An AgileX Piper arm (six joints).
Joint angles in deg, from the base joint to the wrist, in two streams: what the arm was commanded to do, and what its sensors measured. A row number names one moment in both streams.
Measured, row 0: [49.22, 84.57, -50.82, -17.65, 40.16, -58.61]
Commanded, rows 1 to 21: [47.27, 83.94, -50.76, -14.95, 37.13, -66.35]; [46.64, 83.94, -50.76, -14.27, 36.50, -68.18]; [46.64, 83.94, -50.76, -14.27, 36.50, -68.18]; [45.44, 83.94, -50.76, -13.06, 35.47, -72.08]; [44.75, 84.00, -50.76, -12.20, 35.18, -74.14]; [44.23, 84.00, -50.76, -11.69, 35.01, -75.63]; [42.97, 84.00, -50.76, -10.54, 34.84, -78.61]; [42.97, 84.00, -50.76, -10.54, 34.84, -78.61]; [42.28, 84.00, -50.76, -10.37, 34.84, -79.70]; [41.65, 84.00, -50.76, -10.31, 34.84, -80.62]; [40.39, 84.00, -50.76, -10.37, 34.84, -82.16]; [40.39, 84.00, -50.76, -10.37, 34.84, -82.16]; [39.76, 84.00, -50.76, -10.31, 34.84, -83.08]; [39.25, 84.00, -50.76, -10.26, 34.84, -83.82]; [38.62, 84.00, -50.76, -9.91, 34.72, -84.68]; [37.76, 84.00, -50.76, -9.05, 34.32, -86.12]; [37.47, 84.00, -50.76, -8.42, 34.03, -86.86]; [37.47, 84.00, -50.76, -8.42, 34.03, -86.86]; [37.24, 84.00, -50.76, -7.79, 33.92, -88.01]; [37.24, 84.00, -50.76, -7.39, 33.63, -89.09]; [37.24, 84.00, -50.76, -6.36, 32.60, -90.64]
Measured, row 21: [37.59, 84.57, -50.82, -8.08, 35.52, -87.55]
